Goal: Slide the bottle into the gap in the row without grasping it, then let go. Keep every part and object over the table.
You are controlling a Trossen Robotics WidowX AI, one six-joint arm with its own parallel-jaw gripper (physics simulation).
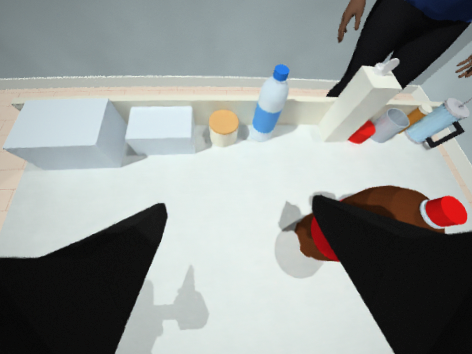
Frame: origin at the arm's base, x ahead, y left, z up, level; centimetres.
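Seen in the pictures: gripper, fingertip midpoint: (240, 206).
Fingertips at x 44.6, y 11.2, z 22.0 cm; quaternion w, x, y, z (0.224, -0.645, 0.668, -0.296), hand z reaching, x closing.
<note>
Offsets run from my fingertips to a thing's top centre. "pt": to the spot under its first point. Level surfaces: height alone.
A brown bottle {dx -1.7, dy -22.6, dz -4.5 cm} (390, 201) with a red cap stands at the right, in front of the row. The right finger hides part of its body and red label; whether they touch I cannot tell. My gripper (240, 206) is open with nothing between its fingers. The row stands along the back edge: a large pale box {dx +28.7, dy +35.4, dz -23.5 cm} (60, 122), a smaller pale box {dx +29.6, dy +13.6, dz -26.5 cm} (160, 122), a cream jar {dx +30.0, dy -2.6, dz -27.7 cm} (223, 131) with an orange lid, a clear water bottle {dx +30.3, dy -14.2, dz -12.9 cm} (272, 97) with a blue cap and label, then a tall white carton {dx +29.1, dy -37.9, dz -9.0 cm} (352, 105). The widest gap shown is between the water bottle and the carton.
Right of the carton stand a red object {dx +28.5, dy -46.9, dz -30.0 cm} (362, 132), a clear glass {dx +28.2, dy -55.7, dz -26.0 cm} (390, 126), an orange item {dx +29.8, dy -64.9, dz -23.5 cm} (416, 116) and a light blue vessel {pt dx +25.6, dy -68.8, dz -26.3 cm} (434, 124) with a black handle. A low cream ledge (200, 104) runs behind the row on the white table {dz -34.5 cm} (225, 175). A person stands beyond.
</note>
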